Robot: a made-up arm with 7 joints.
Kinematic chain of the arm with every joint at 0, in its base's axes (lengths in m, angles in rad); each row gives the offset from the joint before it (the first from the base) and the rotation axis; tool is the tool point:
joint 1: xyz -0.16 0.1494 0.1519 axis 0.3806 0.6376 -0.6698
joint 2: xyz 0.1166 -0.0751 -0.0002 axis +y
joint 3: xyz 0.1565 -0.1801 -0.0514 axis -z
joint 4: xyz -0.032 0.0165 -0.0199 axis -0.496 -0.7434 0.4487
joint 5: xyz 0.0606 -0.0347 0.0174 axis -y
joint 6: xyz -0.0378 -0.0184 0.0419 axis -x
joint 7: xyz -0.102 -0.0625 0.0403 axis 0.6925 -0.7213 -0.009
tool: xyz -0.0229 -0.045 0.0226
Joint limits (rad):
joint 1: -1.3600..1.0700
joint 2: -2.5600..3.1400
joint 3: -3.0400..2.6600
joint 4: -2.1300..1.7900
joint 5: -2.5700..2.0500
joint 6: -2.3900..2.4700
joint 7: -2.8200..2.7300
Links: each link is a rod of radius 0.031 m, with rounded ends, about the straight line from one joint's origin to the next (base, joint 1, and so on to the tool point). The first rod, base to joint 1, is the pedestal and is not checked.
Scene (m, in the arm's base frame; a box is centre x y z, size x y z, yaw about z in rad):
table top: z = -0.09
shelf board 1: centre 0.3 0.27 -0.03 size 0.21 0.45 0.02 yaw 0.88
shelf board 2: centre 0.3 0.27 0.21 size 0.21 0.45 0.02 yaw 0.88
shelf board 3: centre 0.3 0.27 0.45 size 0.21 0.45 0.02 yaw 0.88
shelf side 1: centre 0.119 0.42 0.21 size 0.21 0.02 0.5 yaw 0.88
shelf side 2: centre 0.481 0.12 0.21 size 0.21 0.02 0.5 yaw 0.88
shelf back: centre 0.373 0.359 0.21 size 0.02 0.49 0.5 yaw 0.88
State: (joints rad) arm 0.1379 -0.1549 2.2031 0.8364 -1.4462 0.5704 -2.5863
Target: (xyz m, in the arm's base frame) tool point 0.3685 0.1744 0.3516
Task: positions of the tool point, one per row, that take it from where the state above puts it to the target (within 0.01 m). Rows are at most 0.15 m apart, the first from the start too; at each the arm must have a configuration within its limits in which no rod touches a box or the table.
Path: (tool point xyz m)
1: 0.2101 -0.1262 0.3047
2: 0.2872 -0.0352 0.3404
3: 0.3403 0.0700 0.3569
4: 0.3685 0.1744 0.3516

